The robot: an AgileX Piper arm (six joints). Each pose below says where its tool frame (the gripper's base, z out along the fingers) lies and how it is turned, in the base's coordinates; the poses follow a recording.
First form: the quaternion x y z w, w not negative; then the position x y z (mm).
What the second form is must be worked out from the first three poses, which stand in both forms.
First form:
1: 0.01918 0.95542 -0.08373 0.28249 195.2 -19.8 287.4
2: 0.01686 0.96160 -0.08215 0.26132 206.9 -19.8 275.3
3: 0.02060 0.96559 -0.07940 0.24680 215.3 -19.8 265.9
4: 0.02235 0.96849 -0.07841 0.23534 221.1 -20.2 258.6
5: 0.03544 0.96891 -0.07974 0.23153 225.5 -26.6 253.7
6: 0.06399 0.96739 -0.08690 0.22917 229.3 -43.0 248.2
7: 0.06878 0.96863 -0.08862 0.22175 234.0 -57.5 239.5
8: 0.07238 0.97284 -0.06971 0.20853 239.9 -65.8 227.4
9: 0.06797 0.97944 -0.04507 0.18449 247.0 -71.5 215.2
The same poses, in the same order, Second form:
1: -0.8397 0.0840 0.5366 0.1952; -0.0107 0.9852 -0.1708 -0.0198; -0.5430 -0.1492 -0.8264 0.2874; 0 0 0 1
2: -0.8629 0.0754 0.4998 0.2069; -0.0105 0.9859 -0.1668 -0.0198; -0.5053 -0.1492 -0.8499 0.2753; 0 0 0 1
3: -0.8773 0.0790 0.4733 0.2153; 0.0006 0.9865 -0.1635 -0.0198; -0.4799 -0.1432 -0.8656 0.2659; 0 0 0 1
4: -0.8882 0.0802 0.4523 0.2211; 0.0064 0.9867 -0.1624 -0.0202; -0.4594 -0.1414 -0.8769 0.2586; 0 0 0 1
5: -0.8903 0.1056 0.4430 0.2255; 0.0318 0.9848 -0.1709 -0.0266; -0.4543 -0.1381 -0.8801 0.2537; 0 0 0 1
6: -0.8868 0.1636 0.4323 0.2293; 0.0840 0.9767 -0.1975 -0.0430; -0.4545 -0.1388 -0.8799 0.2482; 0 0 0 1
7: -0.8922 0.1725 0.4174 0.2340; 0.0939 0.9748 -0.2022 -0.0575; -0.4418 -0.1412 -0.8859 0.2395; 0 0 0 1
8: -0.9026 0.1699 0.3956 0.2399; 0.1118 0.9798 -0.1658 -0.0658; -0.4158 -0.1054 -0.9033 0.2274; 0 0 0 1
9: -0.9227 0.1498 0.3553 0.2470; 0.1165 0.9867 -0.1134 -0.0715; -0.3675 -0.0632 -0.9279 0.2152; 0 0 0 1
